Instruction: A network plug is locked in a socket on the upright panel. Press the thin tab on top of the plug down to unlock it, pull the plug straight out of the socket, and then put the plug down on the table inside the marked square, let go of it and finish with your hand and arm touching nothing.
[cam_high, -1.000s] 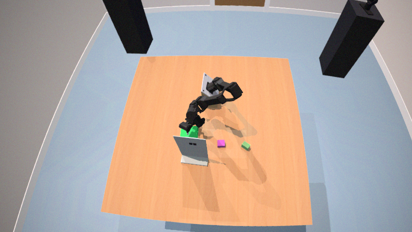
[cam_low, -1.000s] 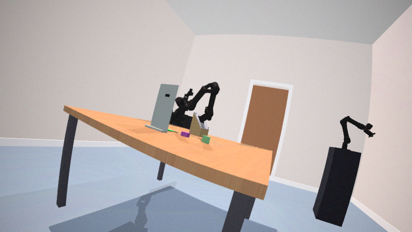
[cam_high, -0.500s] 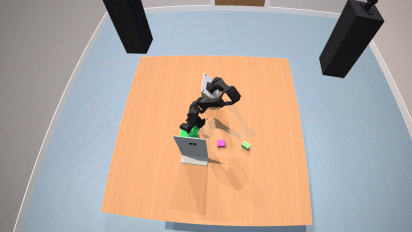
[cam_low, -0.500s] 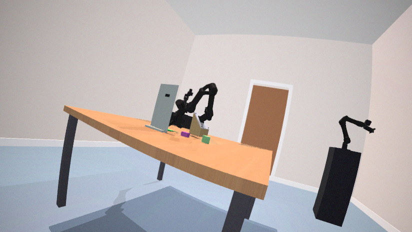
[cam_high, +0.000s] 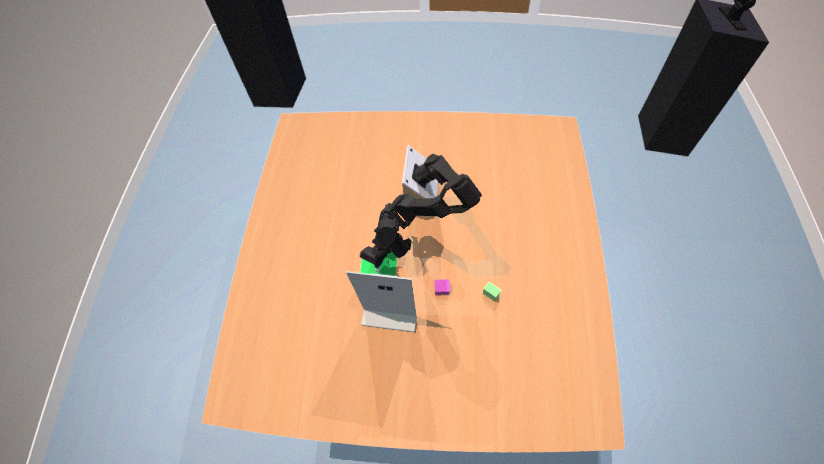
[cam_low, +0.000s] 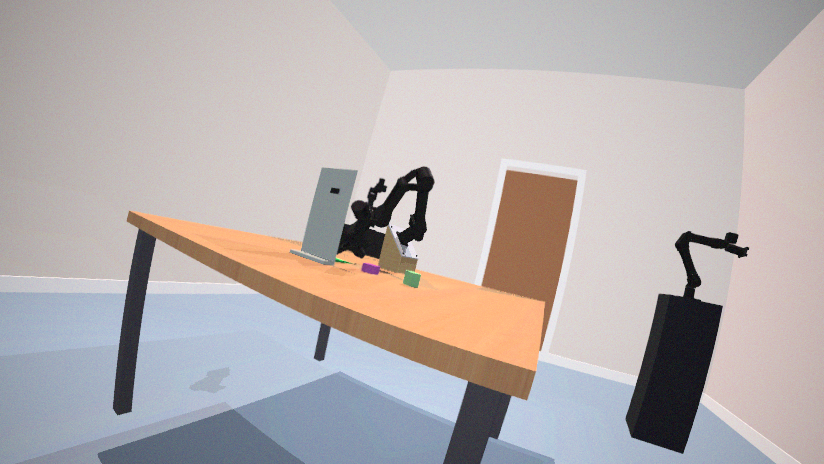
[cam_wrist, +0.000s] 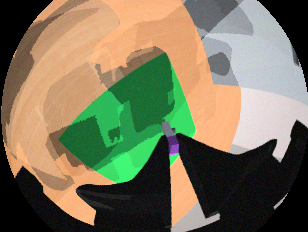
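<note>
Right now the purple plug is right at my gripper tip. Round my gripper tip: purple cube: 220 mm to the left, 40 mm ahead; upright grey panel: 150 mm ahead, 130 mm above, 80 mm to the left; bright green marked square: 20 mm below, 10 mm behind.
</note>
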